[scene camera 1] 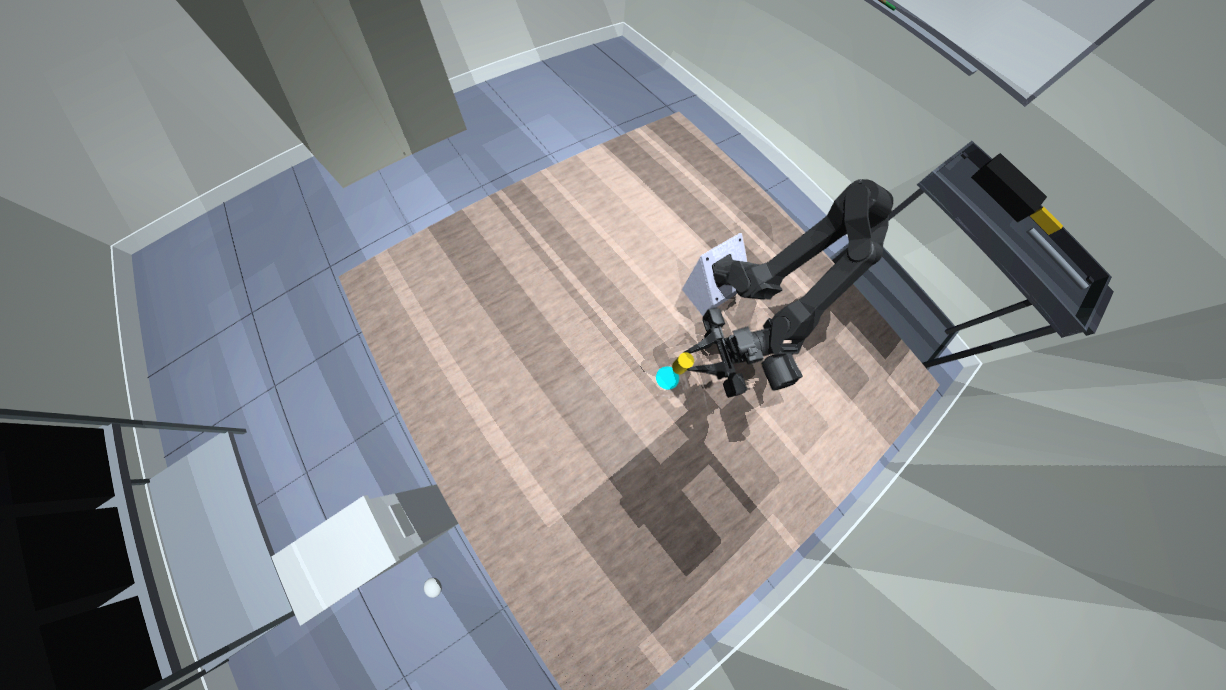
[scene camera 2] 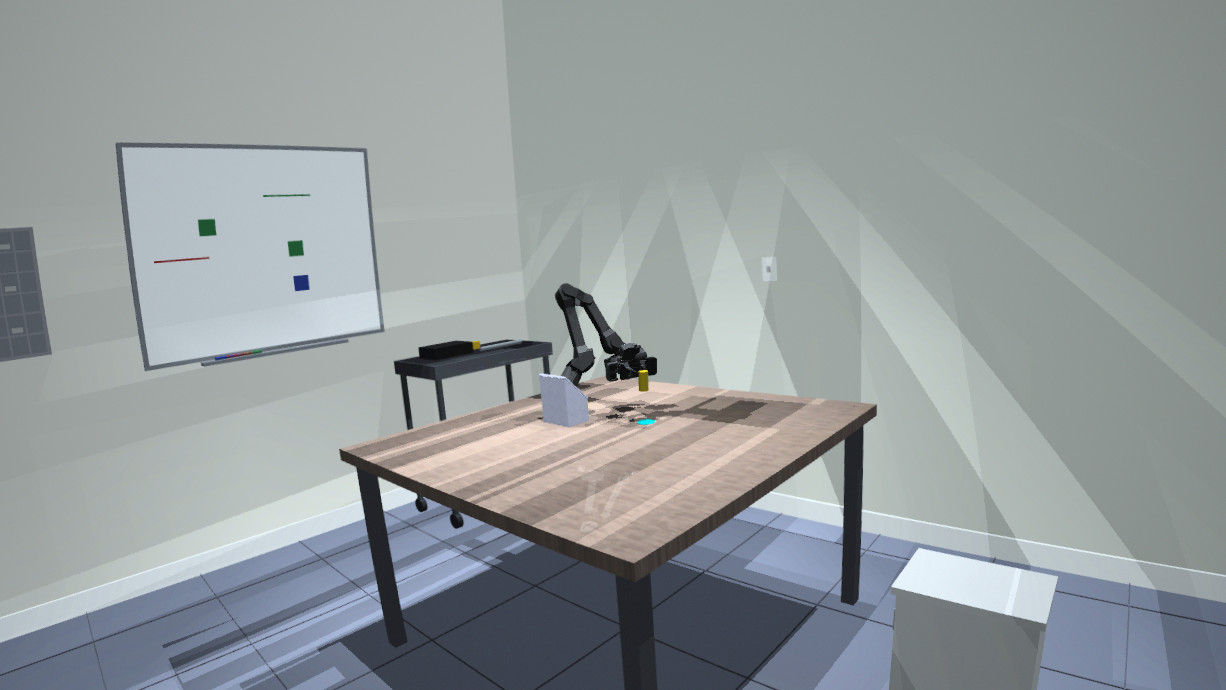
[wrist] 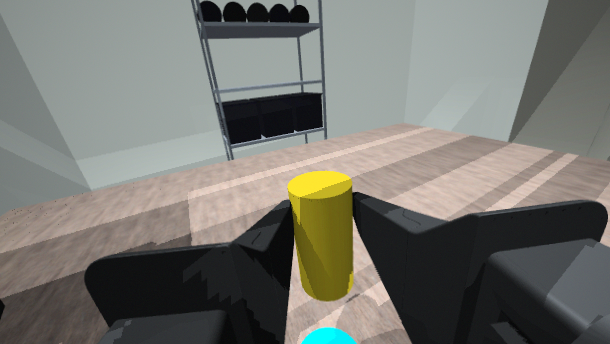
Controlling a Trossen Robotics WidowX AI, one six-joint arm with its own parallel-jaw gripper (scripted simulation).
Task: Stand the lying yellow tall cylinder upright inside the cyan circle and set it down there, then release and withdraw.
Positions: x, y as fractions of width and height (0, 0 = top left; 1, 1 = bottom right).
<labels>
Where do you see a yellow tall cylinder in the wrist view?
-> At 0.53, 0.59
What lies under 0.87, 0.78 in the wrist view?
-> My gripper.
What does my gripper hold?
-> A yellow tall cylinder.
</labels>
